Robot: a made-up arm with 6 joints. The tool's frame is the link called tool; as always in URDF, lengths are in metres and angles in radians. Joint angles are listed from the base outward. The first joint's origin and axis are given. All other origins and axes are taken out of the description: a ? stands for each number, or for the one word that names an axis. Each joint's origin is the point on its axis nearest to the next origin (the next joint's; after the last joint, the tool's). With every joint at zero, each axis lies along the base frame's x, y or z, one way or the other. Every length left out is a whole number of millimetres.
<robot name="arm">
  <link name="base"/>
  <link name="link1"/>
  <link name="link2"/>
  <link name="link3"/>
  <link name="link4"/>
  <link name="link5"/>
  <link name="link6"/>
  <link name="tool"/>
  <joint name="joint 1" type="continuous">
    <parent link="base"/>
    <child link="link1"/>
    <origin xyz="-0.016 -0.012 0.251" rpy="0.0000 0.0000 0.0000"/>
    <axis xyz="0 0 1"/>
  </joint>
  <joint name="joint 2" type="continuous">
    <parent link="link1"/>
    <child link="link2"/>
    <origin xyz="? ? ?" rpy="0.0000 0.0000 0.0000"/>
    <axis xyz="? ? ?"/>
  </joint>
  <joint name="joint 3" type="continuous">
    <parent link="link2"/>
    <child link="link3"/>
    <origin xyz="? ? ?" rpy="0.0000 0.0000 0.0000"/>
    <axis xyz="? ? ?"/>
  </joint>
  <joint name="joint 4" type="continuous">
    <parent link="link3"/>
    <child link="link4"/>
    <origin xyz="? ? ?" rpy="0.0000 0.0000 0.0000"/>
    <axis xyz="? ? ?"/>
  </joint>
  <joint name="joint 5" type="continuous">
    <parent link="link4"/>
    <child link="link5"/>
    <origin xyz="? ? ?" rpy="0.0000 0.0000 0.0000"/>
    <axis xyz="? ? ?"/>
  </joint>
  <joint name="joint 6" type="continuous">
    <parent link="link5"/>
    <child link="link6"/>
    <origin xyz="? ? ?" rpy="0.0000 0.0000 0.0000"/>
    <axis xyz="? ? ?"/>
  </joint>
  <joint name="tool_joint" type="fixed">
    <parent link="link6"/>
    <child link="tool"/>
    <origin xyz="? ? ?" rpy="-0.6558 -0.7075 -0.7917"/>
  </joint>
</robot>
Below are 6 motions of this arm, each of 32 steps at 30 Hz.
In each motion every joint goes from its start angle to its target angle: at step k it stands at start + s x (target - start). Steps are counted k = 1, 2, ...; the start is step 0. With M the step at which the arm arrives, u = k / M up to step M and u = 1 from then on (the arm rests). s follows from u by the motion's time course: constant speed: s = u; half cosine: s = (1 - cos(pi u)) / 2; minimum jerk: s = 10 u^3 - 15 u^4 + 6 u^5.
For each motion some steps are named. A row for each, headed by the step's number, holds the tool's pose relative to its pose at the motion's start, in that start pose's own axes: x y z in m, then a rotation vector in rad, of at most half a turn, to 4 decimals.
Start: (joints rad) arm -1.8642 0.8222 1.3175 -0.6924 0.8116 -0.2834
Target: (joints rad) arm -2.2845 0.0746 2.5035 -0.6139 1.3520 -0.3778
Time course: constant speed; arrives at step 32
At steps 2, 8, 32:
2: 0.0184 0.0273 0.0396 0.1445 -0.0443 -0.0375
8: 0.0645 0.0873 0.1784 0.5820 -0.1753 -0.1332
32: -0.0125 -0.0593 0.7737 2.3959 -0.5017 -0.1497

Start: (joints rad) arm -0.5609 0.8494 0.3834 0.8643 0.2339 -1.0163
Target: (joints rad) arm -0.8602 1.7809 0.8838 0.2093 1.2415 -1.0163
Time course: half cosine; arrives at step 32
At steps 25, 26, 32:
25: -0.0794 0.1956 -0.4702 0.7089 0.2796 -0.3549
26: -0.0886 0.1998 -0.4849 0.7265 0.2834 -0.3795
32: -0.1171 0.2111 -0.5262 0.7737 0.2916 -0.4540

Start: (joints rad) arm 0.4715 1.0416 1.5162 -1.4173 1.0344 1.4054
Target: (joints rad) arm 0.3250 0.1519 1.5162 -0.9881 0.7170 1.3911
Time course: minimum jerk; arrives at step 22
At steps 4, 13, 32:
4: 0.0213 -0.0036 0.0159 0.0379 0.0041 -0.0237
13: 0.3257 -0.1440 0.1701 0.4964 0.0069 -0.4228
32: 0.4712 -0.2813 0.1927 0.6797 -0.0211 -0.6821

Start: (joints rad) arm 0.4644 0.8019 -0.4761 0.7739 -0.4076 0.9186
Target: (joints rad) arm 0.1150 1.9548 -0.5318 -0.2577 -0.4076 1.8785
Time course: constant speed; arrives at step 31
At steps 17, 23, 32:
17: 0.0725 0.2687 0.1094 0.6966 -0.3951 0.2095
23: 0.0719 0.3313 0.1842 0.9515 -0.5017 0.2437
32: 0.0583 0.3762 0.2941 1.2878 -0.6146 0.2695

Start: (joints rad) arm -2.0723 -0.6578 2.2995 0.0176 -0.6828 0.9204
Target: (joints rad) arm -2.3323 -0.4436 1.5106 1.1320 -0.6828 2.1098
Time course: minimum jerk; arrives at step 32
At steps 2, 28, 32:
2: 0.0000 0.0003 0.0005 -0.0032 -0.0041 0.0021
28: -0.1126 0.1502 0.2438 -0.8536 -2.4368 0.5780
32: -0.1166 0.1523 0.2475 -0.8569 -2.4839 0.5774

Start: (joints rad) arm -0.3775 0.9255 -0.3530 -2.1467 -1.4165 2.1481
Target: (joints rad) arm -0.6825 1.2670 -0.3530 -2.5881 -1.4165 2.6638
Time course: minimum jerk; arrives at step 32
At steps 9, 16, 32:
9: -0.0010 -0.0026 -0.0130 -0.0368 0.0036 -0.0988
16: -0.0036 -0.0096 -0.0468 -0.1623 0.0291 -0.3447
32: -0.0080 -0.0205 -0.0947 -0.3995 0.1117 -0.6446

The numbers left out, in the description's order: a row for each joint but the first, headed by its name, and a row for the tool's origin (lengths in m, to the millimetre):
joint 2: xyz -0.013 -0.006 0.000, axis 0 1 0
joint 3: xyz -0.015 0.000 0.397, axis 0 -1 0
joint 4: xyz 0.285 0.000 0.014, axis -1 0 0
joint 5: xyz 0.000 -0.119 0.000, axis 0 -1 0
joint 6: xyz -0.045 0.000 -0.012, axis -1 0 0
tool: xyz 0.000 -0.002 0.013

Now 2 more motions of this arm.
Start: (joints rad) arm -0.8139 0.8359 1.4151 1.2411 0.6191 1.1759
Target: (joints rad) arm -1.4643 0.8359 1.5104 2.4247 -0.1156 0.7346
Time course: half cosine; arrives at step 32
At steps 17, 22, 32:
17: -0.0551 -0.0181 -0.0439 0.1235 -0.8056 0.4565
22: -0.0789 -0.0281 -0.0394 0.0764 -1.1320 0.6619
32: -0.1132 -0.0417 -0.0273 -0.0320 -1.4454 0.8310

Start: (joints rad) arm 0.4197 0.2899 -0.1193 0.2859 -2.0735 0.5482
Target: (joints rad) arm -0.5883 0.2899 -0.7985 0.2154 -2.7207 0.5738
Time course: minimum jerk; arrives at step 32
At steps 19, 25, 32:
19: 0.1927 0.2374 -0.1024 0.4160 -0.3513 1.0383
25: 0.2276 0.3516 -0.0790 0.5459 -0.6314 1.3650
32: 0.2331 0.3825 -0.0653 0.5770 -0.7271 1.4479

